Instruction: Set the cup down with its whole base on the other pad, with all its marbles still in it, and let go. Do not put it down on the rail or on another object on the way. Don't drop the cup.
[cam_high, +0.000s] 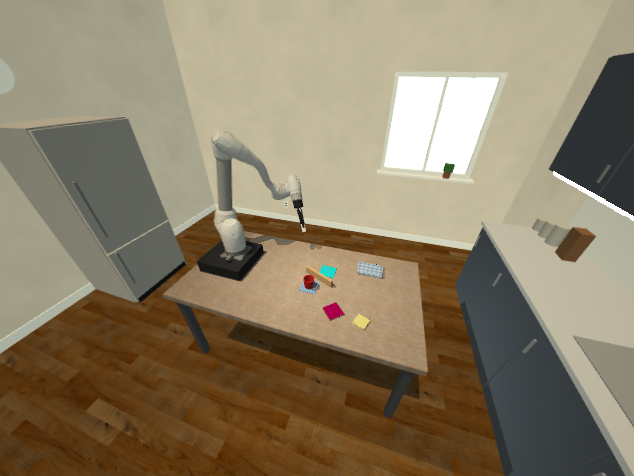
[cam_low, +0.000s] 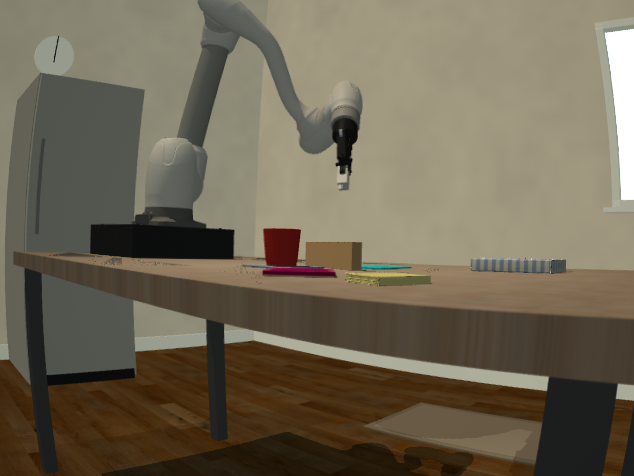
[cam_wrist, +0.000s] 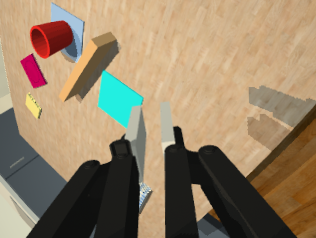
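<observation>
My hand is 38 cm to the left of the red cup, 21 cm above it and 14 cm short of it. The rest, counted from my hand: light blue pad (38 cm to the right, 24 cm below, 15 cm ahead); then wooden rail (29 cm to the right, 21 cm below, 19 cm ahead); then teal pad (24 cm below, 24 cm ahead, 20 cm to the right).
</observation>
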